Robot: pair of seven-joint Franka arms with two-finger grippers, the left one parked.
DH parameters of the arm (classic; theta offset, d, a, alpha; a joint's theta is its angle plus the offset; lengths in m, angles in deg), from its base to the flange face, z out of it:
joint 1: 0 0.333 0 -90
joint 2: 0 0 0 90
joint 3: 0 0.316 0.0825 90
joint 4: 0 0 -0.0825 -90
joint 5: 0 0.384 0 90
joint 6: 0 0 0.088 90
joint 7: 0 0.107 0 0
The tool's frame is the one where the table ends.
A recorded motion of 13 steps. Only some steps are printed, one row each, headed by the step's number.
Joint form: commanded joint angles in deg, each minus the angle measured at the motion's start. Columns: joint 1, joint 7, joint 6, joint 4, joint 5, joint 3, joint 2.
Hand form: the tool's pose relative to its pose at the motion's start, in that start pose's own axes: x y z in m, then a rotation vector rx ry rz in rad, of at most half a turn. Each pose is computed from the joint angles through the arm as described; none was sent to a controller.
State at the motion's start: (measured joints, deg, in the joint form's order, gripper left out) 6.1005 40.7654 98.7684 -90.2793 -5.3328 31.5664 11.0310
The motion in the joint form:
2: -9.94 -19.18 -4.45 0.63 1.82 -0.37 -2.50
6: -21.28 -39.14 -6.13 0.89 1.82 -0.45 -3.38
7: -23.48 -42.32 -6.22 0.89 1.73 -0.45 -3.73
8: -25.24 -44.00 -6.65 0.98 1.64 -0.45 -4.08
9: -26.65 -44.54 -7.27 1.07 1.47 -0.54 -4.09
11: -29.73 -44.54 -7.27 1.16 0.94 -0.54 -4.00
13: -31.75 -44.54 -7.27 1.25 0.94 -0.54 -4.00
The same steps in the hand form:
2: 0.0406 0.0945 -0.0219 -0.0032 -0.0306 -0.1502
6: 0.0783 0.2050 -0.0298 -0.0014 -0.0404 -0.2990
7: 0.0826 0.2268 -0.0329 -0.0030 -0.0362 -0.3161
8: 0.0846 0.2444 -0.0361 -0.0062 -0.0366 -0.3146
9: 0.0867 0.2600 -0.0360 -0.0091 -0.0456 -0.2979
11: 0.0924 0.2922 -0.0359 -0.0153 -0.0451 -0.2446
13: 0.0949 0.3128 -0.0366 -0.0138 -0.0439 -0.2092

